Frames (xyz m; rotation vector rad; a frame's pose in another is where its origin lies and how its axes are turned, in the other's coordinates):
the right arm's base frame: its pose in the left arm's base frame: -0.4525 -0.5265 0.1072 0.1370 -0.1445 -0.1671
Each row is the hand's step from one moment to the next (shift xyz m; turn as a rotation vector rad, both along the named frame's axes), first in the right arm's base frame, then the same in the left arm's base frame.
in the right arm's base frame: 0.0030 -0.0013 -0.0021 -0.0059 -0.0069 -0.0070
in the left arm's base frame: 0.0030 -0.0015 -0.0019 -0.0057 -0.0048 -0.0087
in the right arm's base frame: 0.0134 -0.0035 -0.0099 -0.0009 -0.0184 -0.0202
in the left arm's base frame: 0.0141 -0.0045 -0.0085 -0.0006 -0.0153 -0.0226
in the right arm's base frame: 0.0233 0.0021 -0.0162 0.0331 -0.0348 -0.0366
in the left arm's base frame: 0.0256 0.0000 -0.0125 0.0325 -0.0353 -0.0367
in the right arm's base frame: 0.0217 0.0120 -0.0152 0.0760 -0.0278 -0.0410
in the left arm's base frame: 0.0254 0.0098 -0.0103 0.0762 -0.0354 -0.0343
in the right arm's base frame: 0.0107 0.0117 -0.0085 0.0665 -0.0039 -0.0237
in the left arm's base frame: 0.0136 0.0106 -0.0052 0.0679 -0.0125 -0.0151
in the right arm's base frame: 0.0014 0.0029 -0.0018 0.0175 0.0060 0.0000
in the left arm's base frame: 0.0021 0.0028 -0.0012 0.0180 0.0028 0.0032
